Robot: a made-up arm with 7 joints.
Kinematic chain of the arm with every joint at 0, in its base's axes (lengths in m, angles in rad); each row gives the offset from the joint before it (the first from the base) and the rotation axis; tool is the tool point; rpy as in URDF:
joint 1: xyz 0 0 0.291 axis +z
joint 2: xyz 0 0 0 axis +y
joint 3: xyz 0 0 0.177 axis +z
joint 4: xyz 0.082 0 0 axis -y
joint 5: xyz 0.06 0 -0.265 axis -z
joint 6: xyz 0 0 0 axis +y
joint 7: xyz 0.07 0 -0.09 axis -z
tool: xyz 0 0 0 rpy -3.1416 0 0
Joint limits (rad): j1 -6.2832..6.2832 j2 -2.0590..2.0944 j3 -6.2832..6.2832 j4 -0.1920..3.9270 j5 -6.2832..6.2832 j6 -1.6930..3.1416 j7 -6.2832..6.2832
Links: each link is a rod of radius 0.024 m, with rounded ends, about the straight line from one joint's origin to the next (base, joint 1, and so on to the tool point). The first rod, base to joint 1, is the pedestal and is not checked.
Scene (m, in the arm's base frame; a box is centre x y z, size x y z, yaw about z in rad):
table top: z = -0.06
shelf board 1: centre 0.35 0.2 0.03 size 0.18 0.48 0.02 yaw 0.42
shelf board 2: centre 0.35 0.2 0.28 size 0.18 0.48 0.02 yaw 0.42
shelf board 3: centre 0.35 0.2 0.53 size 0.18 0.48 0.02 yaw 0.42
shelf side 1: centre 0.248 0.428 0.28 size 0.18 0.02 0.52 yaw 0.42
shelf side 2: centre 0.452 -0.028 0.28 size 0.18 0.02 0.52 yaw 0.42
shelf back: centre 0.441 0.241 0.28 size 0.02 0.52 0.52 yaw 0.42
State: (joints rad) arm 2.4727 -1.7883 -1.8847 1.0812 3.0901 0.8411 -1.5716
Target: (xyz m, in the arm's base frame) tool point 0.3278 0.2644 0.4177
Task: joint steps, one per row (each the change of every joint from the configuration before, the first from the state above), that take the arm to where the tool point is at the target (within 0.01 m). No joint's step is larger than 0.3 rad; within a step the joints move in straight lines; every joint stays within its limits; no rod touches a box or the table.
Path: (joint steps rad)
1: -0.1138 0.0977 -0.0642 -0.2061 -0.0033 -0.1161 0.0000
2: -0.1138 0.0977 -0.0643 -0.2060 -0.0033 -0.1160 0.0000
3: -0.1137 0.0977 -0.0642 -0.2061 -0.0033 -0.1161 0.0000
4: -0.0957 -0.1607 0.2856 -0.0640 0.0014 -0.0930 0.0000
5: -0.0956 -0.1608 0.2856 -0.0641 0.0014 -0.0930 0.0000
6: -0.0956 -0.1607 0.2856 -0.0641 0.0014 -0.0929 0.0000
7: 0.1770 0.0790 -0.0145 0.2356 -0.0068 0.2022 0.0000
8: 0.1769 0.0790 -0.0145 0.2356 -0.0068 0.2023 0.0000
9: 0.1769 0.0791 -0.0145 0.2356 -0.0067 0.2023 0.0000

